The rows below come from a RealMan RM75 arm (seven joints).
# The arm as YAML. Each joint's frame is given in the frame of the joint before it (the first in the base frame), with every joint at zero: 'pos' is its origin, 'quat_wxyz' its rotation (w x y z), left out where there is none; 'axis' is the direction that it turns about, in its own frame. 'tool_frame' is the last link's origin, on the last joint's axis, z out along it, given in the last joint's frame.
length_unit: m
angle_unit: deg
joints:
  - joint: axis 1
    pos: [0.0, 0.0, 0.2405]
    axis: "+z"
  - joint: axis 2
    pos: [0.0, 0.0, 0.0]
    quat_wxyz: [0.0, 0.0, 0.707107, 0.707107]
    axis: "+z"
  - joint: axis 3
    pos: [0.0, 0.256, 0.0]
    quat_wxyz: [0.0, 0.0, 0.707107, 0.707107]
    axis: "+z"
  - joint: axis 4
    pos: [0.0, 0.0, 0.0]
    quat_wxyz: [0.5, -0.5, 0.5, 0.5]
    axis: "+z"
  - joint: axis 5
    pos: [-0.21, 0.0, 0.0]
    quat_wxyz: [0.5, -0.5, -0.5, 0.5]
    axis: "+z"
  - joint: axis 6
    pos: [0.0, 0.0, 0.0]
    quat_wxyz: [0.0, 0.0, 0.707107, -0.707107]
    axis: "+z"
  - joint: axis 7
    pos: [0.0, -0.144, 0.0]
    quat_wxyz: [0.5, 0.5, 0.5, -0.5]
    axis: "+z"
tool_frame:
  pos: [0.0, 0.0, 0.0]
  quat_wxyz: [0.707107, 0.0, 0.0, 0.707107]
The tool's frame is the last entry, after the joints.
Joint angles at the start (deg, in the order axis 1, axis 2, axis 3, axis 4, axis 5, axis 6, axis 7):
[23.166, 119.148, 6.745, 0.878, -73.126, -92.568, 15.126]
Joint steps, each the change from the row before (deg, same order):
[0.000, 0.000, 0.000, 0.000, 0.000, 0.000, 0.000]
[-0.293, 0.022, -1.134, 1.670, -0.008, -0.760, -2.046]
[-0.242, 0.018, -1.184, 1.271, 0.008, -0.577, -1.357]
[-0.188, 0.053, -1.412, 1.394, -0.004, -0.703, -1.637]
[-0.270, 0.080, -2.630, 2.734, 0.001, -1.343, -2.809]
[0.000, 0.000, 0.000, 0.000, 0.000, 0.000, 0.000]
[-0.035, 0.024, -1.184, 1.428, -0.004, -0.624, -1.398]
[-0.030, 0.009, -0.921, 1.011, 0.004, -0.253, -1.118]
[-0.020, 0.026, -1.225, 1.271, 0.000, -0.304, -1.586]
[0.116, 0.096, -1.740, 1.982, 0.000, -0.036, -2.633]
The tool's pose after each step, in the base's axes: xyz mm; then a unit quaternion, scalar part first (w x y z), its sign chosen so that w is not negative. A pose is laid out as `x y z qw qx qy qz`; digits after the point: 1 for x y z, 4 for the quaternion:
341.9 290.1 64.0 0.7175 -0.5378 0.1608 0.4124
338.2 287.8 56.8 0.7147 -0.5448 0.1567 0.4096
335.0 285.8 50.8 0.7105 -0.5518 0.1542 0.4087
330.8 283.7 43.8 0.7053 -0.5602 0.1500 0.4077
322.5 279.3 30.9 0.6943 -0.5747 0.1438 0.4087
322.5 279.3 30.9 0.6943 -0.5747 0.1438 0.4087
318.1 277.3 24.7 0.6890 -0.5810 0.1411 0.4096
315.3 275.9 20.0 0.6851 -0.5867 0.1397 0.4085
311.6 273.9 13.9 0.6805 -0.5944 0.1369 0.4061
305.9 271.6 3.8 0.6734 -0.6070 0.1341 0.4001

